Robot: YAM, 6 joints.
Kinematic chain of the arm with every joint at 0, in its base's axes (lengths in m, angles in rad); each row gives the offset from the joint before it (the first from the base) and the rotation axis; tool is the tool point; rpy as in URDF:
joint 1: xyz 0 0 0.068 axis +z
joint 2: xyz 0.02 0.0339 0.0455 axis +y
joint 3: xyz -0.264 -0.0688 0 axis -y
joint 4: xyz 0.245 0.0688 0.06 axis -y
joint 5: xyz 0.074 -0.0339 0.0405 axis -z
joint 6: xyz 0.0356 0 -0.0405 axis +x
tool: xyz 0 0 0 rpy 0 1.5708 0
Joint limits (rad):
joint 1: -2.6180..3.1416
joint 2: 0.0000..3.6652
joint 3: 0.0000..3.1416
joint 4: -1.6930..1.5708
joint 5: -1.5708..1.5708
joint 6: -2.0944..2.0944
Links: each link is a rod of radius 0.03 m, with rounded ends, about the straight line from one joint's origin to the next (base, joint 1, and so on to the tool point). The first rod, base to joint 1, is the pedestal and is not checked.
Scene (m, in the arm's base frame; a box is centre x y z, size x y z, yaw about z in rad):
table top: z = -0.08
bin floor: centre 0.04 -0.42 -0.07 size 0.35 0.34 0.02 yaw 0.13
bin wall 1: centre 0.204 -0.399 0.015 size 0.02 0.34 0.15 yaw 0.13
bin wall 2: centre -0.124 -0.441 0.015 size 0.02 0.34 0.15 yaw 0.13
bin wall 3: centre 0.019 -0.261 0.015 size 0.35 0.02 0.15 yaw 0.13
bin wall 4: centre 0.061 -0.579 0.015 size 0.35 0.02 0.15 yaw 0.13
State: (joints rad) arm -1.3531 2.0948 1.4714 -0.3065 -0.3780 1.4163
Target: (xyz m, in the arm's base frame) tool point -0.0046 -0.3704 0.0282
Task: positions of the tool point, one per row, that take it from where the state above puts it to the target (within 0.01 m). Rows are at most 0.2 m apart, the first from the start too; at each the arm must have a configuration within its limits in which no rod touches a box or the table.
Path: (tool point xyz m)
1: -0.0046 -0.3704 0.0282

